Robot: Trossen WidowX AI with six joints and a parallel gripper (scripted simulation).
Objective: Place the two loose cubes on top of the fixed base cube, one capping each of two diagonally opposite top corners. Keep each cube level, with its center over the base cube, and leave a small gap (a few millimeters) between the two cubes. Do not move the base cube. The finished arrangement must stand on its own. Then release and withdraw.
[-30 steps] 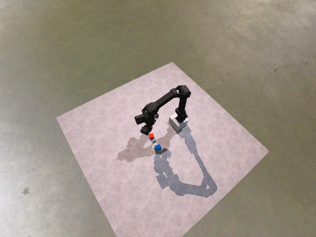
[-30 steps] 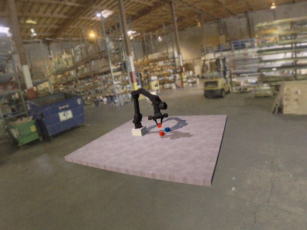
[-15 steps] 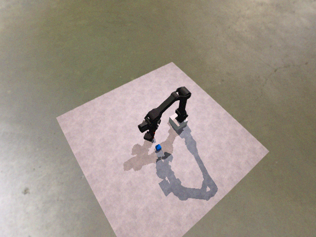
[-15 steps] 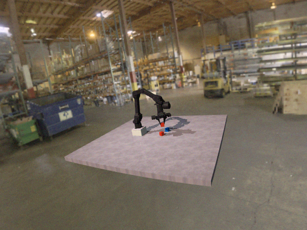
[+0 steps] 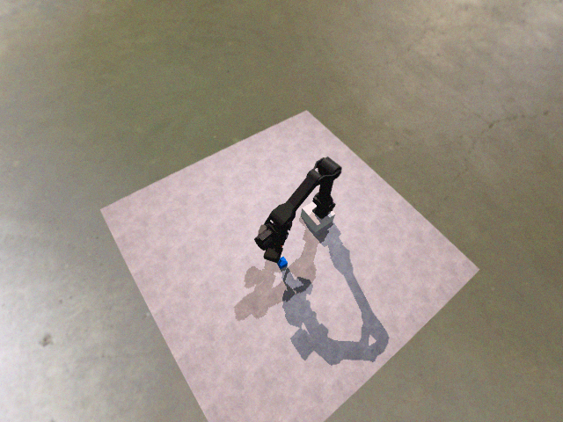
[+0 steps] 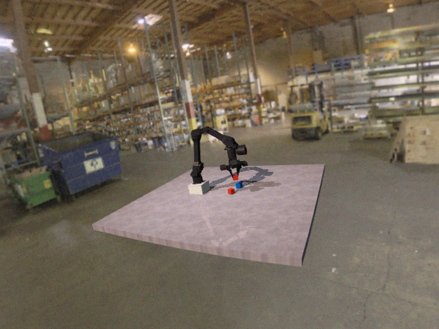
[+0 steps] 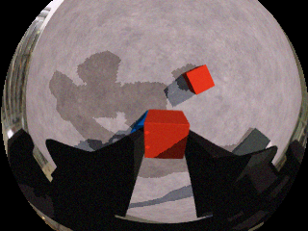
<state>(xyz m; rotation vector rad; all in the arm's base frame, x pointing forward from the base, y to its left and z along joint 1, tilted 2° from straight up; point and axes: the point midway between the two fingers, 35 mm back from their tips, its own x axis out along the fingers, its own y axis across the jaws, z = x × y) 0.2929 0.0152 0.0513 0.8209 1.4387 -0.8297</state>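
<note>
The blue cube is 80 mm below my gripper tip, 40 mm to the left of it and 10 mm ahead of it.
</note>
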